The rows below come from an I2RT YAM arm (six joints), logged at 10 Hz.
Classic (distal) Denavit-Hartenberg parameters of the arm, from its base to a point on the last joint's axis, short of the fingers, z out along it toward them. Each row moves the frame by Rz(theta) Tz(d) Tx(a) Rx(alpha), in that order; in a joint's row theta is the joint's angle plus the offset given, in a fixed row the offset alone. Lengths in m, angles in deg.
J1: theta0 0, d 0.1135, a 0.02, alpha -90
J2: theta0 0, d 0, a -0.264, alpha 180
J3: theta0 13.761, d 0, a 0.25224, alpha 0
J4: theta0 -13.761, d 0, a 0.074, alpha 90
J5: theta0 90, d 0, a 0, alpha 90
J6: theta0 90, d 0.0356, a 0, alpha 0
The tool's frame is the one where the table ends.
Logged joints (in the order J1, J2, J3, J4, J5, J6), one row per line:
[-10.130 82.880 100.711 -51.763 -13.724 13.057]
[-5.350 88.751 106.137 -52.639 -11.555 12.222]
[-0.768 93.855 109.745 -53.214 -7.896 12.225]
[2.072 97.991 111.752 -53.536 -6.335 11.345]
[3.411 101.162 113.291 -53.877 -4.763 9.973]
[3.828 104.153 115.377 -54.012 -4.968 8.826]
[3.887 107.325 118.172 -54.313 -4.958 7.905]
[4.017 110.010 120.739 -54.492 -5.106 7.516]
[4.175 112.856 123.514 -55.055 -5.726 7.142]
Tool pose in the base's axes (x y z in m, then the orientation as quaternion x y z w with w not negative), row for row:
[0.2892 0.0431 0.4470 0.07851 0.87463 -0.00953 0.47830]
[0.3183 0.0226 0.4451 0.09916 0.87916 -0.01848 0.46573]
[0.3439 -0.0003 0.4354 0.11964 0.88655 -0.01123 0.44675]
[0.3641 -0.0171 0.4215 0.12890 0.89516 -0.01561 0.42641]
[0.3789 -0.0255 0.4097 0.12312 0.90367 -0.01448 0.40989]
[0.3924 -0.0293 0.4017 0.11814 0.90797 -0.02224 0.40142]
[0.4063 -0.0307 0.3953 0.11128 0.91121 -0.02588 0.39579]
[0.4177 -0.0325 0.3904 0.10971 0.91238 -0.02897 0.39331]
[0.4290 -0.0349 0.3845 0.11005 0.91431 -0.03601 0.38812]
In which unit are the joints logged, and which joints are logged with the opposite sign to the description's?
The joints are logged in degrees. Opposite sign: J1, J5.
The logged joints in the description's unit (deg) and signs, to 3 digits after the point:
[10.130 82.880 100.711 -51.763 13.724 13.057]
[5.350 88.751 106.137 -52.639 11.555 12.222]
[0.768 93.855 109.745 -53.214 7.896 12.225]
[-2.072 97.991 111.752 -53.536 6.335 11.345]
[-3.411 101.162 113.291 -53.877 4.763 9.973]
[-3.828 104.153 115.377 -54.012 4.968 8.826]
[-3.887 107.325 118.172 -54.313 4.958 7.905]
[-4.017 110.010 120.739 -54.492 5.106 7.516]
[-4.175 112.856 123.514 -55.055 5.726 7.142]

